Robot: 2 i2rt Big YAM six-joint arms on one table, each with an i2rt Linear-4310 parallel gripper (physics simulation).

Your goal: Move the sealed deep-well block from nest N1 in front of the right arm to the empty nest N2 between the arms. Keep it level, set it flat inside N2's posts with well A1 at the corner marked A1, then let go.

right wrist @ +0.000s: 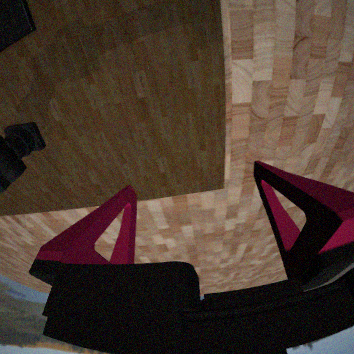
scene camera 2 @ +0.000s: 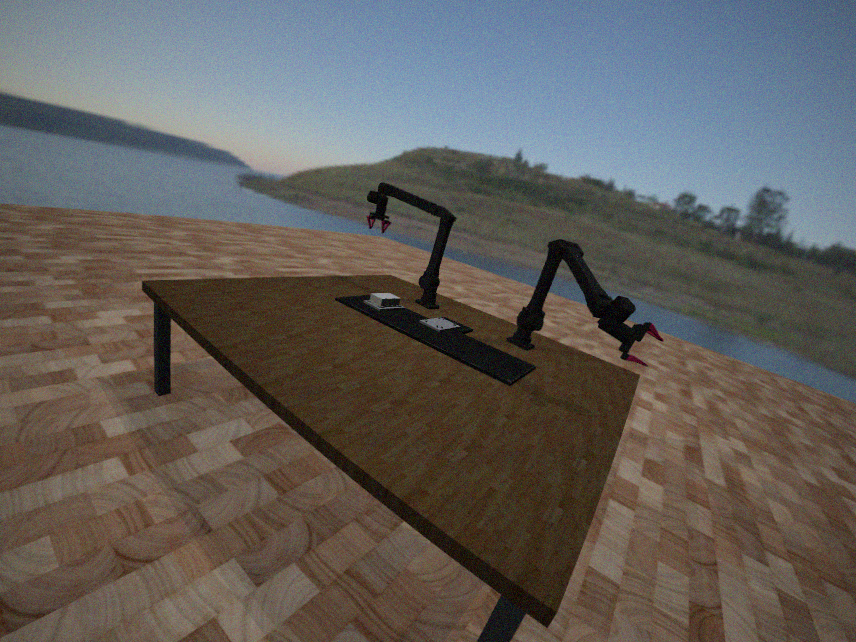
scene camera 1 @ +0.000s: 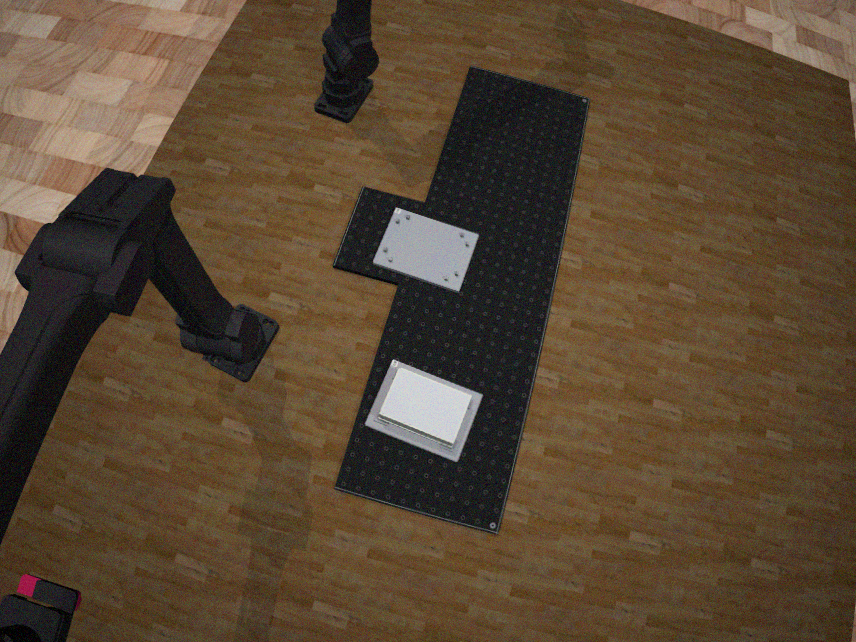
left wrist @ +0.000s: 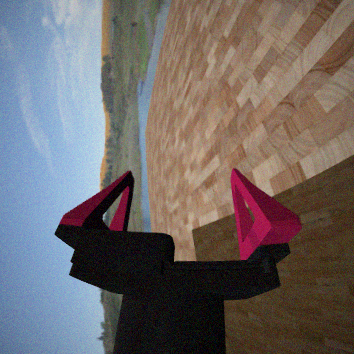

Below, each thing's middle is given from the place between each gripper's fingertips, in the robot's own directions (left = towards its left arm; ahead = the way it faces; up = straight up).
I see my left gripper 1 cm past the white block (scene camera 1: pixel 415 403), 114 cm to the left of it and 21 cm above it.
Right now the white block is 430 mm to the left of my right hand, 320 mm ahead of it and 270 mm below it.
